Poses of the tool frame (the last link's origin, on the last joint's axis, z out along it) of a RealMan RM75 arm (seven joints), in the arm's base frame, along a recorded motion.
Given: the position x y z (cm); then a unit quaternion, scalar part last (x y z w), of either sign.
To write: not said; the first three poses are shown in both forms.
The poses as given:
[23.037 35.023 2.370 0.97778 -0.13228 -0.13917 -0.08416]
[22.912 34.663 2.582 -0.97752 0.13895 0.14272 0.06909]
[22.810 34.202 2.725 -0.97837 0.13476 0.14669 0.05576]
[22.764 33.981 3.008 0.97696 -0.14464 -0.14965 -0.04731]
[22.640 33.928 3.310 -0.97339 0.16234 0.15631 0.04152]
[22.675 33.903 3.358 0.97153 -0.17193 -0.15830 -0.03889]
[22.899 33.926 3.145 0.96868 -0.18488 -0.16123 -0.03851]
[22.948 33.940 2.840 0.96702 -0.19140 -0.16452 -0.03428]
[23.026 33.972 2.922 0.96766 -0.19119 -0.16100 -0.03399]
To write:
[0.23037 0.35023 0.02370 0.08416 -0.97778 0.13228 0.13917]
[0.22912 0.34663 0.02582 0.06909 -0.97752 0.13895 0.14272]
[0.22810 0.34202 0.02725 0.05576 -0.97837 0.13476 0.14669]
[0.22764 0.33981 0.03008 0.04731 -0.97696 0.14464 0.14965]
[0.22640 0.33928 0.03310 0.04152 -0.97339 0.16234 0.15631]
[0.22675 0.33903 0.03358 0.03889 -0.97153 0.17193 0.15830]
[0.22899 0.33926 0.03145 0.03851 -0.96868 0.18488 0.16123]
[0.22948 0.33940 0.02840 0.03428 -0.96702 0.19140 0.16452]
[0.23026 0.33972 0.02922 0.03399 -0.96766 0.19119 0.16100]

